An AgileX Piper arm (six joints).
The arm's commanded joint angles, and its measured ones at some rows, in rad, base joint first. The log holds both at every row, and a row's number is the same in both.
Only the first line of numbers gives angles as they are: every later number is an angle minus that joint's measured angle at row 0.
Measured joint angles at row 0: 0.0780 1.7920 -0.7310 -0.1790 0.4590 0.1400
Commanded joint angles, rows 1 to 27: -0.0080 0.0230 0.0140 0.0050 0.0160 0.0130; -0.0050 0.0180 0.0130 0.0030 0.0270 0.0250; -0.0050 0.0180 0.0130 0.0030 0.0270 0.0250; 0.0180 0.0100 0.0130 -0.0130 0.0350 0.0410; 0.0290 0.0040 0.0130 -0.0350 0.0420 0.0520; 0.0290 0.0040 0.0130 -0.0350 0.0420 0.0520; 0.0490 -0.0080 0.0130 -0.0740 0.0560 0.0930; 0.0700 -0.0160 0.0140 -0.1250 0.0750 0.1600; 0.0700 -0.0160 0.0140 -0.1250 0.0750 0.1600; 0.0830 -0.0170 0.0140 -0.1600 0.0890 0.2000; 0.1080 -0.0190 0.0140 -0.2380 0.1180 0.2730; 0.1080 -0.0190 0.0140 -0.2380 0.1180 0.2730; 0.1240 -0.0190 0.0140 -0.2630 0.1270 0.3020; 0.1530 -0.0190 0.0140 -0.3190 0.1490 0.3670; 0.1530 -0.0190 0.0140 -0.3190 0.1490 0.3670; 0.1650 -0.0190 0.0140 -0.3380 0.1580 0.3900; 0.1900 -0.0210 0.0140 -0.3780 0.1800 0.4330; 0.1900 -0.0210 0.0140 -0.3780 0.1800 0.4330; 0.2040 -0.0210 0.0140 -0.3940 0.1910 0.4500; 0.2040 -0.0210 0.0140 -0.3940 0.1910 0.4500; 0.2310 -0.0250 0.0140 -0.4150 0.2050 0.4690; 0.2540 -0.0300 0.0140 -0.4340 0.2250 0.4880; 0.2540 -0.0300 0.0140 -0.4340 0.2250 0.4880; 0.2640 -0.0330 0.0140 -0.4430 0.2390 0.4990; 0.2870 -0.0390 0.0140 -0.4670 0.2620 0.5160; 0.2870 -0.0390 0.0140 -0.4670 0.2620 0.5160; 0.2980 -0.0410 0.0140 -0.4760 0.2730 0.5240
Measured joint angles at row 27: 0.2830 -0.0220 0.0130 -0.4140 0.2170 0.5000
